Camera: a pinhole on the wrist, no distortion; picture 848 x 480 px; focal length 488.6 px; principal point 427.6 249.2 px. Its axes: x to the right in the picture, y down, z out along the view. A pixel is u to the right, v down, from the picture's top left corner.
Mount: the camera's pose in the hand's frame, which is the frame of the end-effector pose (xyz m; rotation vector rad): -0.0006 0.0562 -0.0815 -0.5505 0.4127 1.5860
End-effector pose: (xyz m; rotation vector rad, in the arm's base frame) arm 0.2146 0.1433 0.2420 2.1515 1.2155 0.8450
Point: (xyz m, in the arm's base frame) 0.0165 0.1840 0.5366
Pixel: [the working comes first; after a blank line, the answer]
In the camera's frame: 0.1686 -0.0193 -0.2084

behind the camera
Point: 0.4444 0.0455 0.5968
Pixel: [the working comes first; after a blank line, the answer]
In the camera's frame: 0.2776 -0.1338 0.2170

outside the picture
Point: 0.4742 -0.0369 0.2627
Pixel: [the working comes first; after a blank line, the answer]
In the camera's frame: -0.0095 0.0136 0.3398

413.9 268.8
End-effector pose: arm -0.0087 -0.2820 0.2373 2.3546 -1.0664 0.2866
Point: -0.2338 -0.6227 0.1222
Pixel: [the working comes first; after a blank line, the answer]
In the camera's frame: -0.0063 -0.0665 0.4447

420.7 176.2
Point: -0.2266 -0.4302 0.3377
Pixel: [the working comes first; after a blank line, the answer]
In the camera's frame: 0.1362 -0.0151 0.1985

762.9 212.0
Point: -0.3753 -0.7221 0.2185
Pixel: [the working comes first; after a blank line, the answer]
In the camera's frame: 0.1669 -0.0900 0.5376

579.3 167.4
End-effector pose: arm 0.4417 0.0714 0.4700 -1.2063 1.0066 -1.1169
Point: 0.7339 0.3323 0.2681
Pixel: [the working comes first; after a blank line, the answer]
In the camera's frame: -0.0707 0.1622 0.4436

349.7 427.8
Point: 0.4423 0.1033 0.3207
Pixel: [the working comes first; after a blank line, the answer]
In the camera's frame: 0.0358 0.0176 0.1150

579.6 323.9
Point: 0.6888 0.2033 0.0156
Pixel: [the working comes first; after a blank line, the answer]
In the camera's frame: 0.1778 0.0274 0.4939

603.5 276.3
